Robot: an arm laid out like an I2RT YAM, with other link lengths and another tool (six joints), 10 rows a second.
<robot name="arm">
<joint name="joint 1" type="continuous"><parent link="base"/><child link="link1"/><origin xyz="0.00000 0.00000 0.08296"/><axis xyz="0 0 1"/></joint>
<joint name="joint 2" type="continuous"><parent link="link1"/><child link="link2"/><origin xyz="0.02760 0.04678 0.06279"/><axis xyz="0 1 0"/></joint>
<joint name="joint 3" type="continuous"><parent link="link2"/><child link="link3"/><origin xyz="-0.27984 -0.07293 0.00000"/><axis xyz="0 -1 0"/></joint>
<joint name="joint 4" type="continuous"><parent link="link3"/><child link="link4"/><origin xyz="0.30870 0.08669 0.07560"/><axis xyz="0 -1 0"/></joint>
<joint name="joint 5" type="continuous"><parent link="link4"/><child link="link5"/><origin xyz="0.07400 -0.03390 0.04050"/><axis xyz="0 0 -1"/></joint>
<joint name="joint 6" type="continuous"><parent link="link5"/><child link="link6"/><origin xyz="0.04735 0.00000 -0.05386"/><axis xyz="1 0 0"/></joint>
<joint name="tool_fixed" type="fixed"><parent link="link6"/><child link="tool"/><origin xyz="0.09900 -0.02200 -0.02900" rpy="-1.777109 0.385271 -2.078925"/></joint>
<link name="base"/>
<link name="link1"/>
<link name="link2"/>
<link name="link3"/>
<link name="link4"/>
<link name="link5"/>
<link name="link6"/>
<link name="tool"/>
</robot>
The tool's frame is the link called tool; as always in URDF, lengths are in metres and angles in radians. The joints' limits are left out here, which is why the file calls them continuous.
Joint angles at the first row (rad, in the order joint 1, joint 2, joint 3, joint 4, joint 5, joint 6):
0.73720 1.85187 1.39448 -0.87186 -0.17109 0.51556
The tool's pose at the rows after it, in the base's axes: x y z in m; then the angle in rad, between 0 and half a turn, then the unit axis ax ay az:
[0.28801 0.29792 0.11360 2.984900 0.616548 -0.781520 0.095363]
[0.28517 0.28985 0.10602 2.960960 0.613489 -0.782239 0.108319]
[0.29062 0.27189 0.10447 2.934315 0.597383 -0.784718 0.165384]
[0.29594 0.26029 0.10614 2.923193 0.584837 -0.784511 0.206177]
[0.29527 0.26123 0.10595 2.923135 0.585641 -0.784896 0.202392]
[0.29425 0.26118 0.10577 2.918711 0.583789 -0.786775 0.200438]
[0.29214 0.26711 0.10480 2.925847 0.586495 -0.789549 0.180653]
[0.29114 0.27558 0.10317 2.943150 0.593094 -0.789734 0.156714]
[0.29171 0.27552 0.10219 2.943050 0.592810 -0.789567 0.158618]
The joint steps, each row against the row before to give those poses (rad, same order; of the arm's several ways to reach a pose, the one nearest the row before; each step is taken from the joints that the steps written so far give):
-0.01946 0.00151 -0.02022 -0.00574 0.08087 0.00000
-0.00113 0.00004 -0.02440 -0.00036 0.02556 -0.00037
-0.00001 -0.00001 -0.00762 -0.02328 0.11711 0.00037
0.00000 -0.00002 -0.00042 -0.01448 0.08431 0.00000
0.00001 0.00002 0.00004 0.00036 -0.00763 0.00116
0.00000 0.00038 -0.00002 -0.00342 -0.00267 0.00687
-0.00001 0.00000 0.00001 0.00992 -0.03853 0.00762
-0.00001 0.00151 -0.00041 0.02175 -0.04845 -0.00040
0.00038 0.00268 0.00002 0.00228 0.00381 -0.00038

